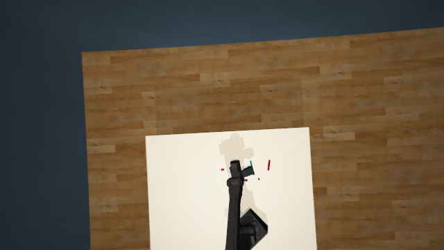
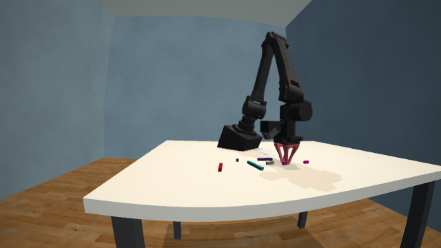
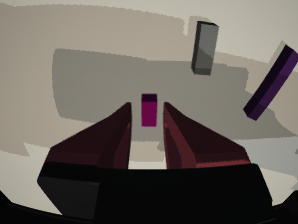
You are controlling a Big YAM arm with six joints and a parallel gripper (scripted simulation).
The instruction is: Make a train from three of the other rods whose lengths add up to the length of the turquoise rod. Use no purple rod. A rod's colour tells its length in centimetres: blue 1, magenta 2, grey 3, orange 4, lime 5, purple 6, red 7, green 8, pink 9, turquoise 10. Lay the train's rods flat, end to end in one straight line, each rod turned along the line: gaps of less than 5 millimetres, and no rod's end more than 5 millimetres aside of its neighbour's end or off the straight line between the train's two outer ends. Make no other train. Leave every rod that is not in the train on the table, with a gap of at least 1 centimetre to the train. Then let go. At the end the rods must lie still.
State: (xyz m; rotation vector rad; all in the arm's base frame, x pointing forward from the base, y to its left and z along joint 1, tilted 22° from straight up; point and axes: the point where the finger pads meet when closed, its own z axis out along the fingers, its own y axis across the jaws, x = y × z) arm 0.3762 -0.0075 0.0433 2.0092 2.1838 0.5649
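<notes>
My gripper is now 5 cm to the left of the grey rod, 3 cm past it and 1 cm above it. The rest, counted from my hand: blue rod (14 cm to the right, 10 cm behind, 1 cm below); then turquoise rod (12 cm to the right, 2 cm behind, 1 cm below); then purple rod (9 cm behind, 4 cm to the right, 1 cm below).
</notes>
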